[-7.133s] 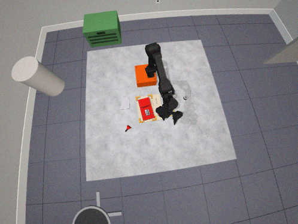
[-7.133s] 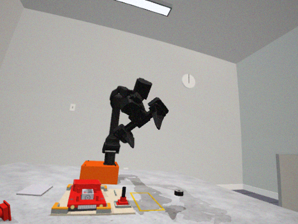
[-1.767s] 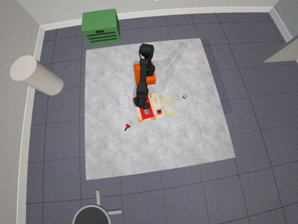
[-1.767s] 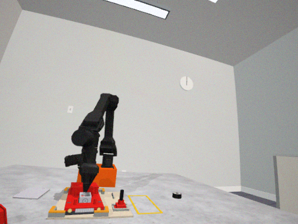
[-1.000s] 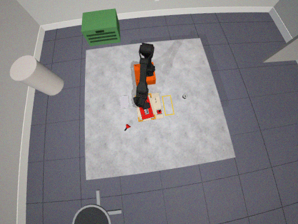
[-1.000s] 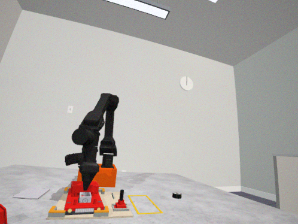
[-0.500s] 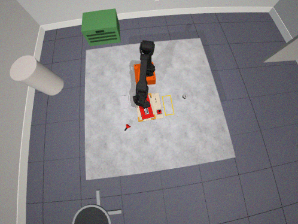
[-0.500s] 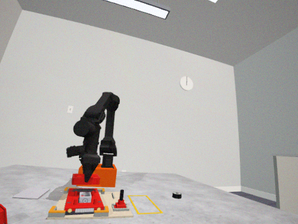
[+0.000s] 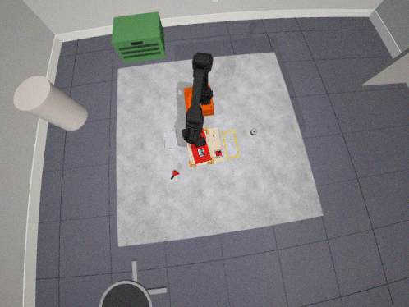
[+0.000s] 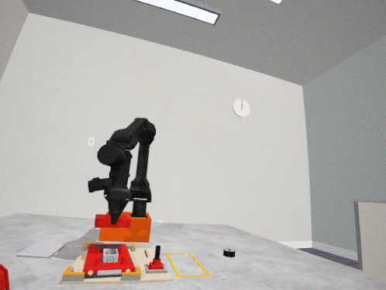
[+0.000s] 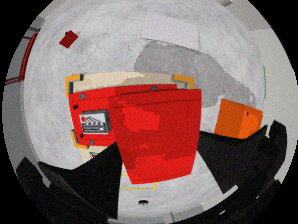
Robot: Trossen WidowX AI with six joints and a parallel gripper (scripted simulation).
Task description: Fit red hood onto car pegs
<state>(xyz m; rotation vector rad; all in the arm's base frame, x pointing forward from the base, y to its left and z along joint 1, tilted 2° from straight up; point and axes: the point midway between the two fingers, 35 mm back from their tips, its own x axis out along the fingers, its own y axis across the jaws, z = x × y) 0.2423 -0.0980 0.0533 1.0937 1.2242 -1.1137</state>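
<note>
My gripper tip is 90 mm short of the grey engine block, 70 mm above it and 10 mm to the right of it. Round my gripper tip: red hood 10 mm above.
</note>
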